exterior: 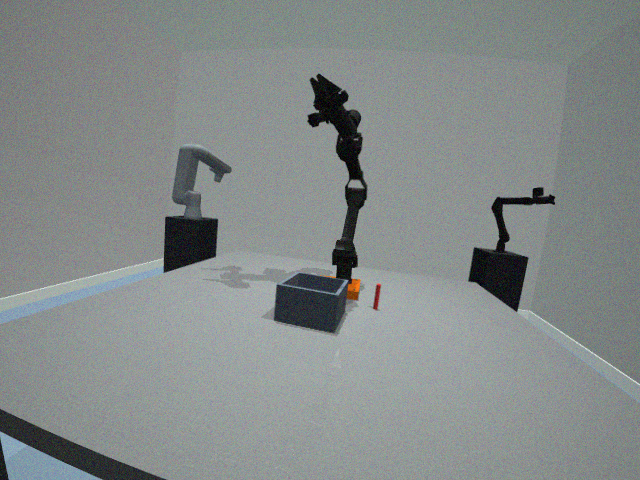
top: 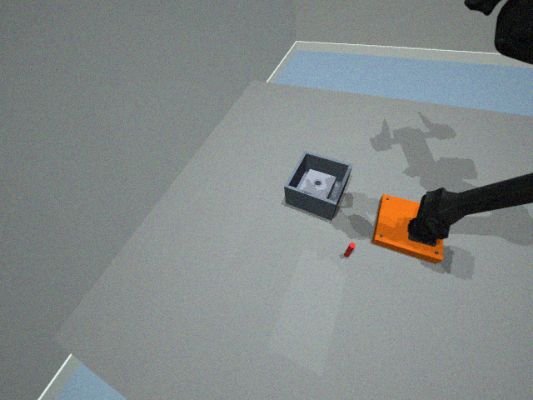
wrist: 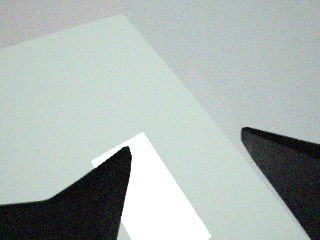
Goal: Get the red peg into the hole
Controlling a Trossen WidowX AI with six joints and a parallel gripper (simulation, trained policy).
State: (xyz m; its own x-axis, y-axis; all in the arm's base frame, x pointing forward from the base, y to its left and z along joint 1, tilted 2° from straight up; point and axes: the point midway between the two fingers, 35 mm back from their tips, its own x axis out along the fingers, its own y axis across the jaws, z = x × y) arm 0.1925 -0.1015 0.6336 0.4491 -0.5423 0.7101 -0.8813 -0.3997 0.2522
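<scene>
Right now my gripper tip is 4 cm past the red peg, 26 cm to the right of it and 64 cm above it. From my gripper tip the other things lie so: dark box 9 cm ahead, 8 cm to the left, 65 cm below.
</scene>
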